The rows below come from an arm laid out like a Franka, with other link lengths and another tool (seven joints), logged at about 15 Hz.
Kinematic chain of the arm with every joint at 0, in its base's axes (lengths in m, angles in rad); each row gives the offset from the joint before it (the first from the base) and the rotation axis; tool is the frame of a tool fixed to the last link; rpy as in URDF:
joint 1: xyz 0 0 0.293 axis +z
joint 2: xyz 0 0 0 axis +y
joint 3: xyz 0 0 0.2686 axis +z
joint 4: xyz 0.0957 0 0 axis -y
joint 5: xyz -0.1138 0 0.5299 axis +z
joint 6: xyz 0 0 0 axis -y
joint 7: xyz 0.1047 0 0 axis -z
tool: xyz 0.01 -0.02 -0.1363 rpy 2.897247 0 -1.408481
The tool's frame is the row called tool.
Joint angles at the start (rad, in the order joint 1, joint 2, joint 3, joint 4, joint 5, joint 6, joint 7):
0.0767 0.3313 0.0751 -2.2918 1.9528 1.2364 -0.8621
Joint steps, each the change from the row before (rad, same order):
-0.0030 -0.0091 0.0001 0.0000 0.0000 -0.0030 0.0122
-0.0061 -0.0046 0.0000 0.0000 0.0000 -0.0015 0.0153
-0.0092 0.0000 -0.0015 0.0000 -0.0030 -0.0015 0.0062
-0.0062 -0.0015 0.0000 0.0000 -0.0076 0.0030 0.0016
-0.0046 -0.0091 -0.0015 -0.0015 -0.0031 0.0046 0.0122
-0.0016 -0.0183 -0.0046 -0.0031 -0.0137 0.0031 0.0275
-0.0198 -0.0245 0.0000 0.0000 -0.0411 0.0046 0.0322
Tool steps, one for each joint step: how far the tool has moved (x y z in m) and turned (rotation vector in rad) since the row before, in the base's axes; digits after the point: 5 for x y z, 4 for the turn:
0.00217 -0.00138 0.00602 0.0034 0.0008 0.0043
0.00205 -0.00345 0.00299 0.0018 0.0084 0.0020
0.00196 -0.00626 -0.00013 -0.0006 0.0047 -0.0043
0.00089 -0.00357 -0.00018 -0.0062 0.0001 -0.0003
0.00226 -0.00380 0.00376 -0.0054 0.0041 0.0003
0.00136 -0.00341 0.00780 -0.0101 0.0088 0.0172
0.00295 -0.01059 0.01064 -0.0249 0.0025 0.0271

